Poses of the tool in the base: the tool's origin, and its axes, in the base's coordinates. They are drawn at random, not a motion.
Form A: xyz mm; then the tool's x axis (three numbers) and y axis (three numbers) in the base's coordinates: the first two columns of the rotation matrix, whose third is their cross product.
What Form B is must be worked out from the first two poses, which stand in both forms.
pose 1, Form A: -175.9 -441.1 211.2 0.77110 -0.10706 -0.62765 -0.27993 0.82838 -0.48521
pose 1, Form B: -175.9 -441.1 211.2 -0.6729 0.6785 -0.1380
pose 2, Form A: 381.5 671.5 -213.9 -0.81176 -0.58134 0.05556 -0.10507 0.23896 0.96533
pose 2, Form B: 381.5 671.5 -213.9 1.8291 -0.0556 -2.5201
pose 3, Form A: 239.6 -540.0 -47.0 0.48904 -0.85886 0.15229 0.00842 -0.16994 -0.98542
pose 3, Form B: 239.6 -540.0 -47.0 -1.6476 -0.1529 -1.0532
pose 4, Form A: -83.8 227.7 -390.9 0.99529 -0.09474 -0.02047 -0.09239 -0.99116 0.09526
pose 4, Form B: -83.8 227.7 -390.9 3.0462 0.0205 -0.0949
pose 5, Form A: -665.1 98.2 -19.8 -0.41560 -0.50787 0.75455 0.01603 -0.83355 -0.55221
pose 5, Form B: -665.1 98.2 -19.8 -1.0000 -0.8550 -2.2566
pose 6, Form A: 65.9 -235.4 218.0 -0.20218 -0.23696 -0.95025 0.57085 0.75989 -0.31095
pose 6, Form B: 65.9 -235.4 218.0 -1.6298 1.2540 -2.2772
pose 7, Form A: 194.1 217.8 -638.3 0.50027 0.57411 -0.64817 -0.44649 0.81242 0.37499
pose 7, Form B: 194.1 217.8 -638.3 0.5149 0.7052 0.8540
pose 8, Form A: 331.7 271.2 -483.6 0.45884 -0.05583 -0.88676 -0.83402 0.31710 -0.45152
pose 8, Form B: 331.7 271.2 -483.6 -1.3551 1.0903 -0.1211
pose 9, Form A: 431.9 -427.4 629.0 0.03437 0.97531 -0.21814 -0.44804 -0.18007 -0.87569
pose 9, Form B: 431.9 -427.4 629.0 -1.1136 0.2199 1.5356
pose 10, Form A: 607.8 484.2 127.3 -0.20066 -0.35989 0.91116 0.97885 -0.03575 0.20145
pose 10, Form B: 607.8 484.2 127.3 0.5108 -1.1461 -2.0794
